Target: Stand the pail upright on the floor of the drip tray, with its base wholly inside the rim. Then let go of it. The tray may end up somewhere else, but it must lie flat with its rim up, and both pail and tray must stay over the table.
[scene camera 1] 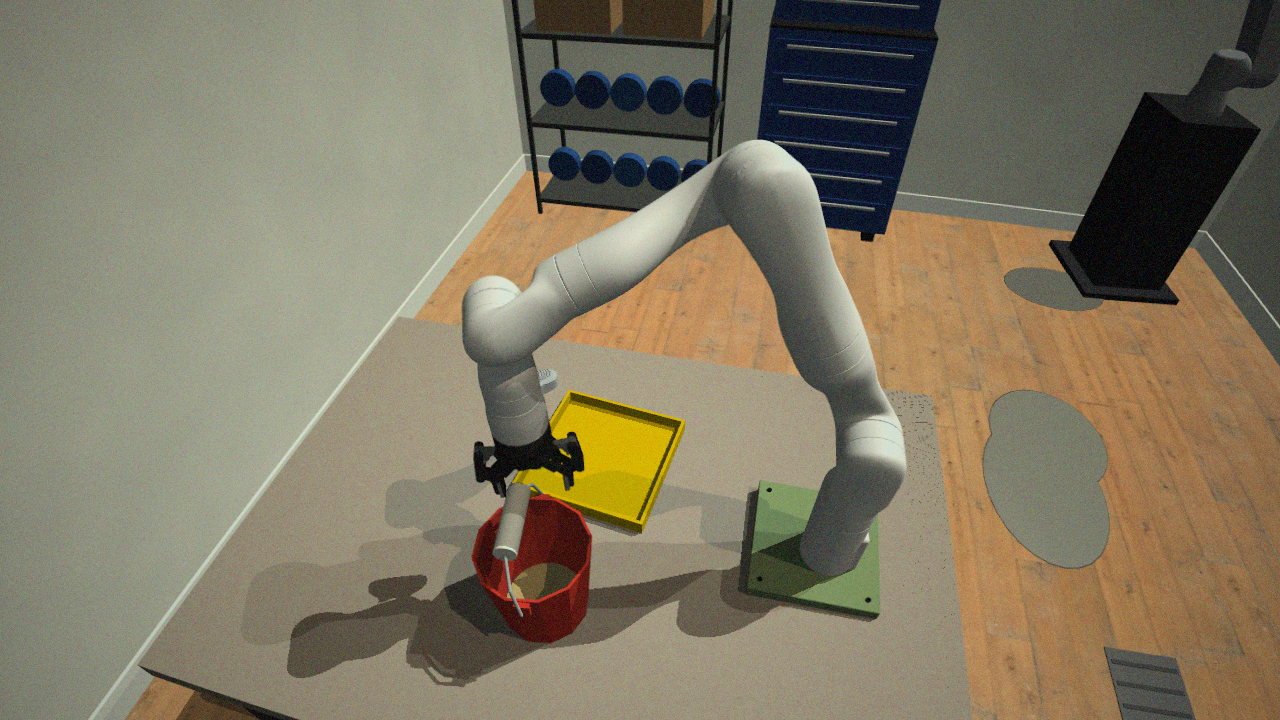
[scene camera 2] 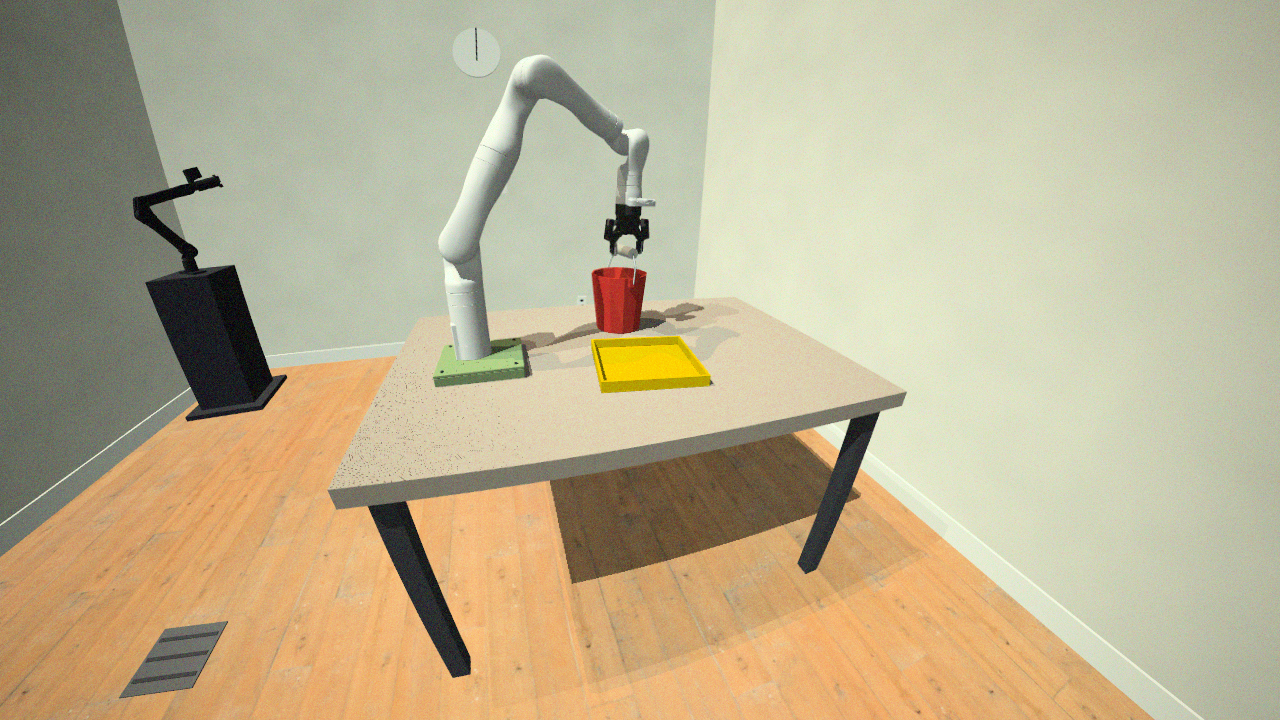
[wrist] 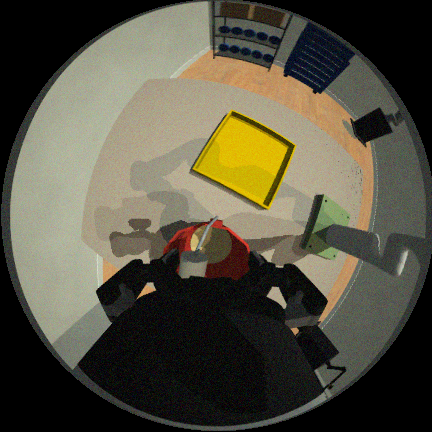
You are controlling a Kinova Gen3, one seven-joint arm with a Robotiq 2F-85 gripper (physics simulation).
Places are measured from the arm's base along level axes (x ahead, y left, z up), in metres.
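Pixels of known places: gripper, fingertip midpoint: (scene camera 1: pixel 535 489) (scene camera 2: pixel 626 254) (wrist: pixel 213 257); arm's base, link origin: (scene camera 1: pixel 826 550) (scene camera 2: pixel 474 353) (wrist: pixel 332 234).
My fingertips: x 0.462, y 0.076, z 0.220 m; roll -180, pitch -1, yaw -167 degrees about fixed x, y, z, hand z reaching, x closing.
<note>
Ahead of a thing's pixels: the offset from my fingertips to its top centre. Level surfaces: height alone.
A red pail (scene camera 1: pixel 559 613) (scene camera 2: pixel 617 300) (wrist: pixel 237 262) stands upright on the table, beside the yellow drip tray @(dx -0.046, dy -0.249, dz -0.217 m) (scene camera 1: pixel 617 447) (scene camera 2: pixel 653 365) (wrist: pixel 245 155), which lies flat with its rim up. The pail's wire handle is raised, and its pale cylindrical grip @(dx +0.020, dy +0.056, dz +0.017 m) (scene camera 1: pixel 512 523) (scene camera 2: pixel 625 251) (wrist: pixel 193 264) is above the pail. My gripper (scene camera 1: pixel 534 488) (scene camera 2: pixel 626 251) (wrist: pixel 213 257) is open and points down over the pail. The grip shows between the spread fingertips in scene camera 2 and nearer the left finger in the wrist view. The gripper's body hides part of the grip in the wrist view.
The arm stands on a green base plate (scene camera 1: pixel 778 519) (scene camera 2: pixel 452 371) (wrist: pixel 332 215), on the same table @(dz -0.246 m) (scene camera 1: pixel 716 662) (scene camera 2: pixel 537 438) as the pail and tray. A wall runs along one side of the table. A shelf rack and blue drawers stand beyond it.
</note>
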